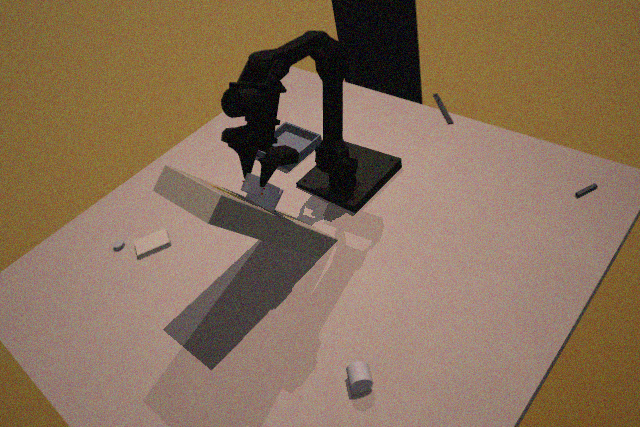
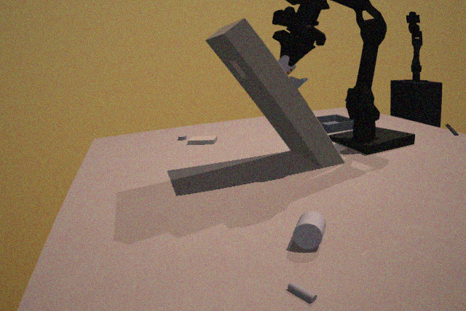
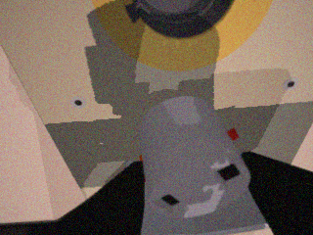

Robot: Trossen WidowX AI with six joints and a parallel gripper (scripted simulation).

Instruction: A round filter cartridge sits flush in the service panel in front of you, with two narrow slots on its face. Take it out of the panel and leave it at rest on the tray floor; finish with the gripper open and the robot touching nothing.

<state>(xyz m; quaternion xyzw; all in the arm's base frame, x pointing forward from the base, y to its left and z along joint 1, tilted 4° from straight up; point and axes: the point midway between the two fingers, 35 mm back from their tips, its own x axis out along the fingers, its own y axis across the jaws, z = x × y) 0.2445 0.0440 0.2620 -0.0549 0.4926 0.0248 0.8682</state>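
The blue-grey square tray is 32 cm to the right of my gripper tip, 31 cm behind it and 24 cm below it. Round my gripper tip: pale block: 32 cm to the right, 24 cm below, 19 cm ahead; then white round filter cartridge: right at my gripper tip; then small blue-grey plate: 7 cm below, 1 cm behind.
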